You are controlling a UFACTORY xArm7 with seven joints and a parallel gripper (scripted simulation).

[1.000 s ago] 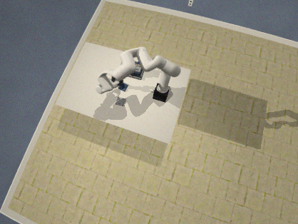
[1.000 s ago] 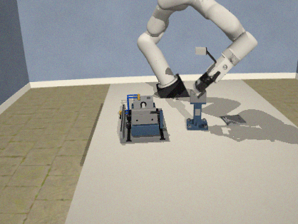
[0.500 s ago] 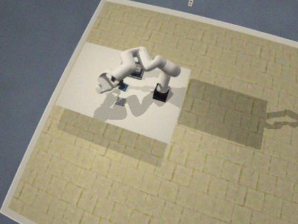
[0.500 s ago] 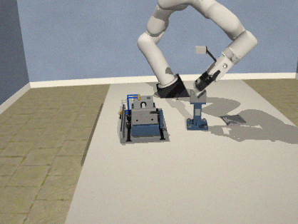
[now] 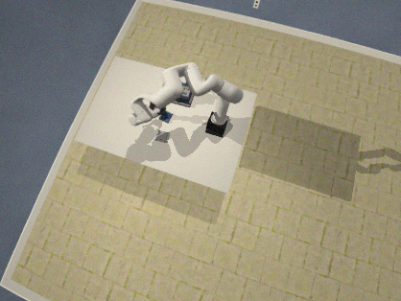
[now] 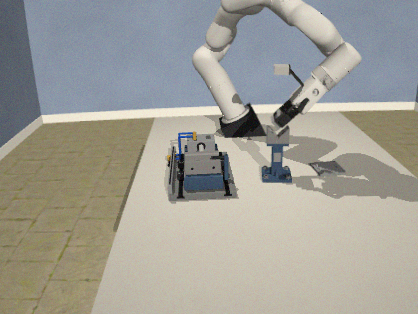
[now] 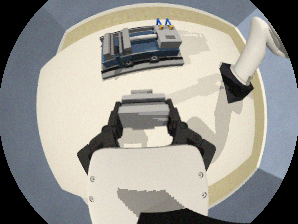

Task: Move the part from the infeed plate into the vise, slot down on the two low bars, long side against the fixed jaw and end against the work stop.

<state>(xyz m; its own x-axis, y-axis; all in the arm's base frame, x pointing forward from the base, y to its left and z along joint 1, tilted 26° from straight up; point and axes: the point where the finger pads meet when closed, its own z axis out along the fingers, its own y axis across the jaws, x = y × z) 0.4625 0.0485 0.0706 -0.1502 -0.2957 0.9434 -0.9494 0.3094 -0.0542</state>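
The part lies 10 mm to the right of my hand. Also, from my hand: V-block post 130 mm below, 10 mm to the right; then air cylinder 220 mm to the right, 160 mm behind, 110 mm below; then infeed plate 190 mm below, 170 mm to the left.
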